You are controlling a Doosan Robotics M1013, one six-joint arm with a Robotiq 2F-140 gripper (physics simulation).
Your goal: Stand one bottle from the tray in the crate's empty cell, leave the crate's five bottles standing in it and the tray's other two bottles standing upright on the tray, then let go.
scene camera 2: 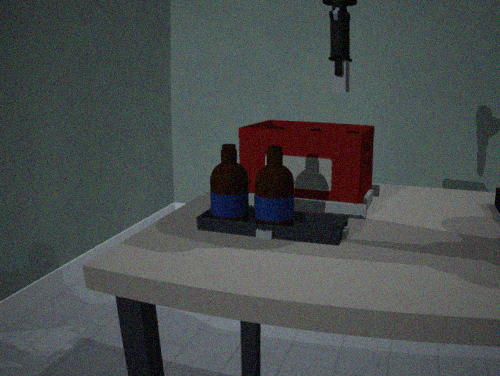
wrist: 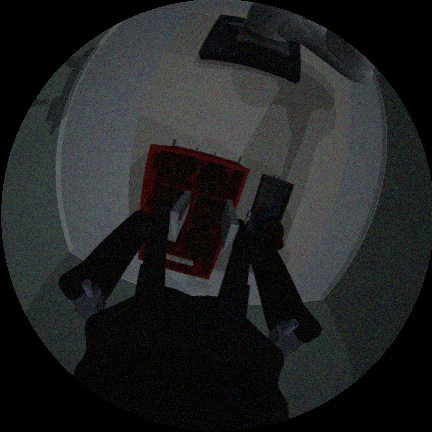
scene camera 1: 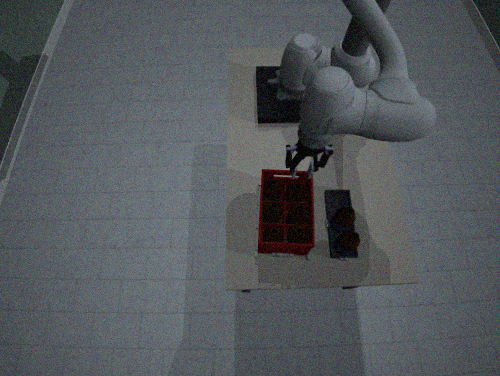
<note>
I see my gripper (scene camera 1: pixel 300 175), a bottle (wrist: pixel 212 180), a bottle (scene camera 2: pixel 229 193), a bottle (scene camera 2: pixel 274 184) and a bottle (wrist: pixel 176 167).
My gripper shows as well in the wrist view (wrist: pixel 206 205).
</note>
